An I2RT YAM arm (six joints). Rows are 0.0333 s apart.
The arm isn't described. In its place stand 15 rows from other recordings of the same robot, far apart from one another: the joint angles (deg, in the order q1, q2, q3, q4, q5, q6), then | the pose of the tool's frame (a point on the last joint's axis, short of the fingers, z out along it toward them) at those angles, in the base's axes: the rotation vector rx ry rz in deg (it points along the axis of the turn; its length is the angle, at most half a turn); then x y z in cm.
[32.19, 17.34, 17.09, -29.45, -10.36, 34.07] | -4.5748, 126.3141, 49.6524, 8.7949, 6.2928, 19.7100
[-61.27, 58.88, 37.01, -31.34, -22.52, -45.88] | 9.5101, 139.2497, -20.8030, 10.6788, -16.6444, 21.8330
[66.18, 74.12, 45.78, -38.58, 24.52, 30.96] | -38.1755, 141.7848, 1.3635, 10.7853, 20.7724, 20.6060
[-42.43, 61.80, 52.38, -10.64, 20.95, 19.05] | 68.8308, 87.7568, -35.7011, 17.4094, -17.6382, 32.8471
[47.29, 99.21, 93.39, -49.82, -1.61, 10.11] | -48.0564, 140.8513, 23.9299, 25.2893, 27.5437, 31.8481
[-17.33, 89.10, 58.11, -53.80, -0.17, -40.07] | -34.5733, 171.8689, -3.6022, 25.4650, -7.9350, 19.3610
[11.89, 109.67, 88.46, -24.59, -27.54, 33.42] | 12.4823, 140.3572, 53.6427, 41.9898, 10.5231, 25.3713
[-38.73, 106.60, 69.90, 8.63, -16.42, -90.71] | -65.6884, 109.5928, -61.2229, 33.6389, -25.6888, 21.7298
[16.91, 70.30, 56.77, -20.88, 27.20, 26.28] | 24.8956, 117.6045, -3.6892, 26.3458, 6.3087, 30.3355
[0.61, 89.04, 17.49, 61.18, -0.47, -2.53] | -3.0930, 100.3238, -0.9902, 25.7820, 0.3037, 14.4318
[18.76, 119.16, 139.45, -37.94, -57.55, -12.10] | -64.2060, 84.2544, 58.0692, 41.2969, 17.1992, 45.7049
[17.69, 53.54, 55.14, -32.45, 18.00, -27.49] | -36.2552, 115.3107, -24.8342, 19.2876, 4.9971, 33.7338
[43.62, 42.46, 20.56, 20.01, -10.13, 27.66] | -21.9472, 95.9696, 62.3648, 12.8824, 13.1413, 25.2413
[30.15, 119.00, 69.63, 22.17, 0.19, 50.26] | 21.7353, 121.8614, 48.6181, 38.9648, 22.6190, 14.7436
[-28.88, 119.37, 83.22, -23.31, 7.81, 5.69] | 47.4250, 142.9594, -18.3334, 38.1390, -21.5890, 15.3382
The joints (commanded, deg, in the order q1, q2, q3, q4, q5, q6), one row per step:
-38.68 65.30 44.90 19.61 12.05 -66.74
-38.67 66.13 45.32 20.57 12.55 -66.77
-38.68 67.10 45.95 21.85 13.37 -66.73
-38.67 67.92 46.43 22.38 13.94 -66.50
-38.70 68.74 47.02 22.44 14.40 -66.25
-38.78 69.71 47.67 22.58 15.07 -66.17
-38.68 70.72 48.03 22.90 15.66 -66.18
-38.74 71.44 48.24 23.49 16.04 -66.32
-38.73 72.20 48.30 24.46 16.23 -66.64
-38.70 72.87 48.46 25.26 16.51 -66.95
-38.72 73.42 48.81 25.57 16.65 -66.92
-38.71 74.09 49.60 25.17 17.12 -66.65
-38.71 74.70 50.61 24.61 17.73 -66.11
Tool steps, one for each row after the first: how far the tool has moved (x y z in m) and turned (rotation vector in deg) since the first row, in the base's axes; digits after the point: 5 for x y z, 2 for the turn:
0.00235 -0.00221 0.00083 -0.37 -0.40 -0.49
0.00497 -0.00500 0.00290 -0.93 -1.17 -1.32
0.00729 -0.00724 0.00322 -0.90 -1.50 -1.88
0.00960 -0.00963 0.00329 -0.64 -1.56 -2.37
0.01212 -0.01268 0.00314 -0.49 -1.48 -3.12
0.01523 -0.01498 0.00126 -0.30 -1.21 -3.61
0.01701 -0.01709 0.00027 -0.43 -1.17 -4.05
0.01913 -0.01887 -0.00117 -0.79 -1.13 -4.23
0.02107 -0.02044 -0.00190 -1.15 -1.11 -4.48
0.02269 -0.02198 -0.00183 -1.20 -1.23 -4.64
0.02488 -0.02402 -0.00097 -0.87 -1.22 -5.10
0.02693 -0.02613 0.00121 -0.45 -1.52 -5.71

